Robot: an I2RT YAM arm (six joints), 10 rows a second.
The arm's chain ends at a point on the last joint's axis. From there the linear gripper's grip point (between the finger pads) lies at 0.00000 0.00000 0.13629 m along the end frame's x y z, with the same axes.
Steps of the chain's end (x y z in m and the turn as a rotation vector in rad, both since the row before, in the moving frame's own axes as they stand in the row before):
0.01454, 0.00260, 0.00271, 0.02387, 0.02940, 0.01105
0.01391, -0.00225, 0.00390, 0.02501, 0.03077, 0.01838
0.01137, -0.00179, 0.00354, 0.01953, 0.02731, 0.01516
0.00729, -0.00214, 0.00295, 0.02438, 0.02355, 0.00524
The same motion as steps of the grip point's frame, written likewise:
0.01856, -0.00063, 0.00261, 0.02387, 0.02940, 0.01105
0.01813, -0.00562, 0.00379, 0.02501, 0.03077, 0.01838
0.01511, -0.00442, 0.00346, 0.01953, 0.02731, 0.01516
0.01051, -0.00545, 0.00287, 0.02438, 0.02355, 0.00524

